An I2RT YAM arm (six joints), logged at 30 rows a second.
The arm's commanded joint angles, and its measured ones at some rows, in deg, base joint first. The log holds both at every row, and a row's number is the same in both.
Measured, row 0:
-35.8 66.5 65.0 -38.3 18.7 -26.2
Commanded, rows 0 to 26:
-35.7 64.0 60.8 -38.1 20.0 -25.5
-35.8 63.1 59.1 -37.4 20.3 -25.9
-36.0 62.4 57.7 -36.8 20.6 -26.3
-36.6 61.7 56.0 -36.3 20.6 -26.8
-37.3 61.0 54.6 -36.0 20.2 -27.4
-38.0 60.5 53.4 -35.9 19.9 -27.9
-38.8 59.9 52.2 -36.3 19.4 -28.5
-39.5 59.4 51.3 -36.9 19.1 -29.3
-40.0 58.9 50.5 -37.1 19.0 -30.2
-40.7 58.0 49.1 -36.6 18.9 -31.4
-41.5 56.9 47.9 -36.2 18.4 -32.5
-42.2 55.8 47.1 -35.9 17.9 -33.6
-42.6 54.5 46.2 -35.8 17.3 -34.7
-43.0 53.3 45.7 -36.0 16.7 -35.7
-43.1 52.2 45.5 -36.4 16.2 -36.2
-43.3 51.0 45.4 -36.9 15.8 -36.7
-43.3 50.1 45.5 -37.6 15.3 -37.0
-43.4 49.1 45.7 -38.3 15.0 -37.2
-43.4 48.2 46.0 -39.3 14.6 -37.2
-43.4 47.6 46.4 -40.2 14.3 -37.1
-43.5 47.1 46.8 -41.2 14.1 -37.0
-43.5 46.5 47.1 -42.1 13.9 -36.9
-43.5 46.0 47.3 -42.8 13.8 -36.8
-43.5 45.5 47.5 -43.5 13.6 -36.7
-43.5 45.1 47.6 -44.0 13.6 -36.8
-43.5 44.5 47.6 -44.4 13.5 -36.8
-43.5 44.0 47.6 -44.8 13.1 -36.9
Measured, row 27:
-43.3 45.5 46.0 -42.2 14.6 -36.6
